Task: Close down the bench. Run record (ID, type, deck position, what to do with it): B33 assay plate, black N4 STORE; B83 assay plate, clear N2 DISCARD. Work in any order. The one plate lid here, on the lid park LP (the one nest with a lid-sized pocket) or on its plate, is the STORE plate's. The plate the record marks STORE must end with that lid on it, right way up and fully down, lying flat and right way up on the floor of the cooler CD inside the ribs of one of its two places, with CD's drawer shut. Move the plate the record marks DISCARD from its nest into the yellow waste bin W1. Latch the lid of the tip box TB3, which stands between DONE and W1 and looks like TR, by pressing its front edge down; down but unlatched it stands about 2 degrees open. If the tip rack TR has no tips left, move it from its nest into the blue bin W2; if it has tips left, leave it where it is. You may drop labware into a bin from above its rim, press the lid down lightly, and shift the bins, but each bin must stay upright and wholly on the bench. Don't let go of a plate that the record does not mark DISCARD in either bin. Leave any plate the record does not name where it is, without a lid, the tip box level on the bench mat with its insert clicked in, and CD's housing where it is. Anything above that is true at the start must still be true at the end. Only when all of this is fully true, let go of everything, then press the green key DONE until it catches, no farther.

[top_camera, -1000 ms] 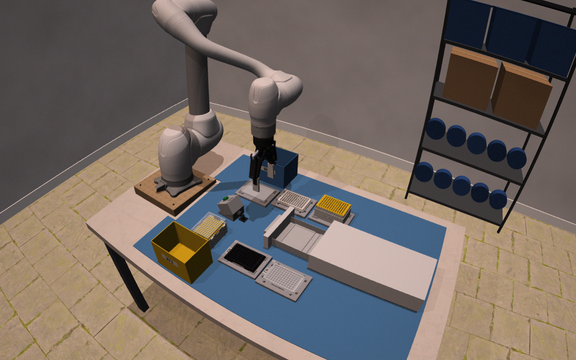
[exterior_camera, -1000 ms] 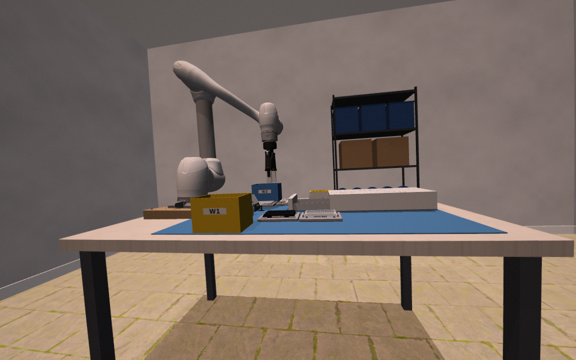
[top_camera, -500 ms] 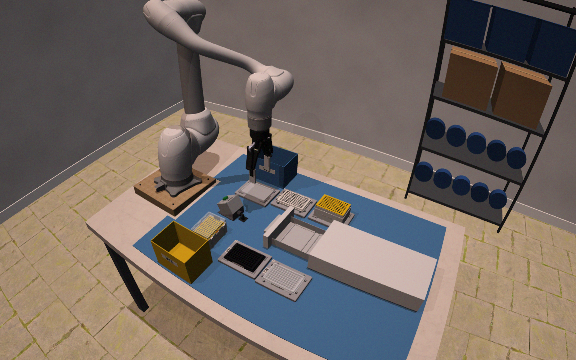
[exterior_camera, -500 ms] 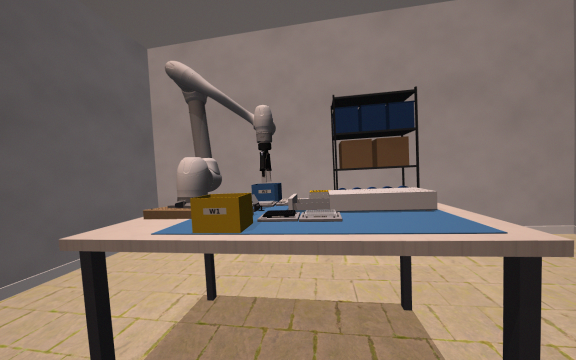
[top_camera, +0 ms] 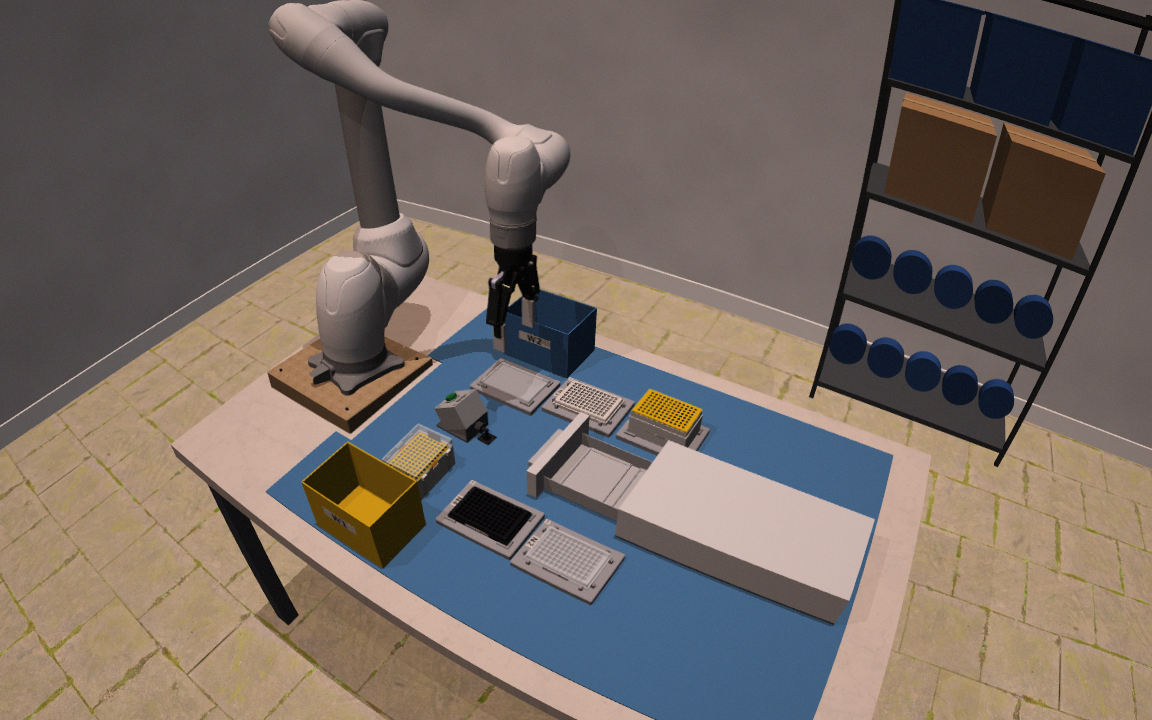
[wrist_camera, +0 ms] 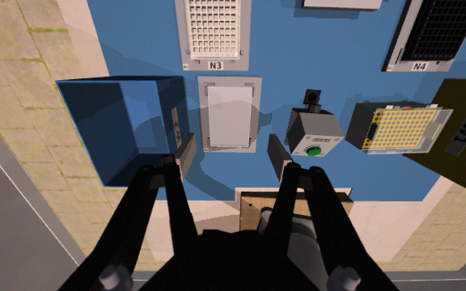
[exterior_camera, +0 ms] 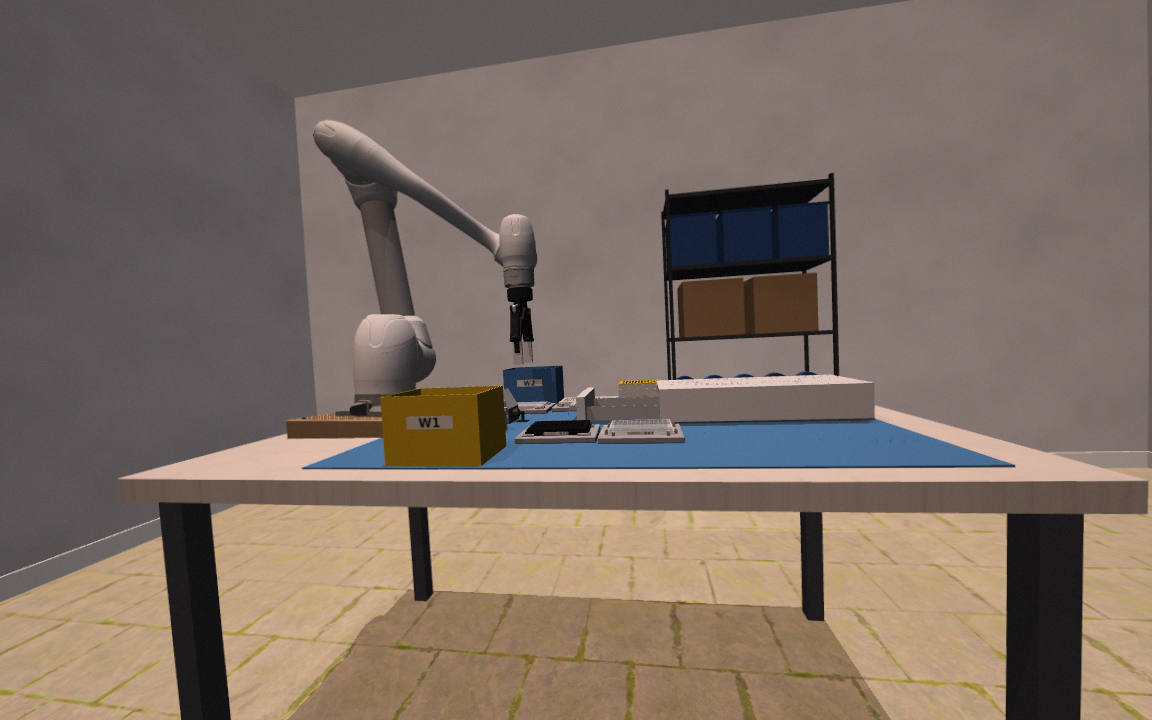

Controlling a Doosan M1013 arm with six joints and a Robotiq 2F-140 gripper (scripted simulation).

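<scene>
Now: the clear plate lid 150 mm below my hand and 10 mm behind it. The rest, counted from my hand: lid park LP: 160 mm below, 10 mm behind; white plate: 160 mm ahead, 150 mm below, 60 mm to the left; blue bin W2: 160 mm to the left, 130 mm below, 40 mm behind.
</scene>
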